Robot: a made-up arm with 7 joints.
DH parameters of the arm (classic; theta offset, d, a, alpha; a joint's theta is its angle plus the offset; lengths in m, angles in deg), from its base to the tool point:
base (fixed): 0 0.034 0 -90
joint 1: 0 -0.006 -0.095 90
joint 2: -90 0.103 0.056 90
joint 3: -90 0.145 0.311 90
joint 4: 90 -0.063 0.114 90
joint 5: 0 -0.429 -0.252 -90
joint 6: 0 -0.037 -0.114 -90
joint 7: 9.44 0 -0.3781 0
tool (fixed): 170.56 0.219 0 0
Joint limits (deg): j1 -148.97..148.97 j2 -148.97..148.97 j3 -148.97..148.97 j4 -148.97..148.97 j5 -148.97..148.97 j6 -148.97..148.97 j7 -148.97..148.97
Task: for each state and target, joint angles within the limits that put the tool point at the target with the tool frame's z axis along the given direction. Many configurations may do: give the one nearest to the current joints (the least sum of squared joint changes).
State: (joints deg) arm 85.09 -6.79 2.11 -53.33 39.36 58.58 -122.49
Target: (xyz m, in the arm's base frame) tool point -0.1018 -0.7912 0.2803 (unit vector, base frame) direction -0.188 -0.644 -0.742
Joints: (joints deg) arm 103.28 19.57 -32.57 -11.67 51.37 69.98 -112.51
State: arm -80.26 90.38 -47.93 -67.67 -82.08 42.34 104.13
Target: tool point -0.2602 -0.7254 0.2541 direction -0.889 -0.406 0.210
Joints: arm -83.56 115.53 -28.36 -38.41 -73.31 31.36 134.99
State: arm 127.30 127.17 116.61 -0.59 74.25 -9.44 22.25
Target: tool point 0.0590 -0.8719 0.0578 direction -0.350 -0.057 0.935
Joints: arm 148.97 148.97 148.82 -5.28 118.56 -26.07 19.01
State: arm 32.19 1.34 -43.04 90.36 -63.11 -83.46 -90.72
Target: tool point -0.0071 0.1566 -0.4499 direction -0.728 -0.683 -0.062
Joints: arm 40.13 -10.31 -56.07 82.06 -65.17 -109.54 -96.88
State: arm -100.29 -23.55 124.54 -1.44 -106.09 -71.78 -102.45
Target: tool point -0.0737 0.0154 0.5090 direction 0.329 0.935 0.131
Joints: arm -89.46 -0.23 148.97 36.44 -61.16 -46.25 -86.37
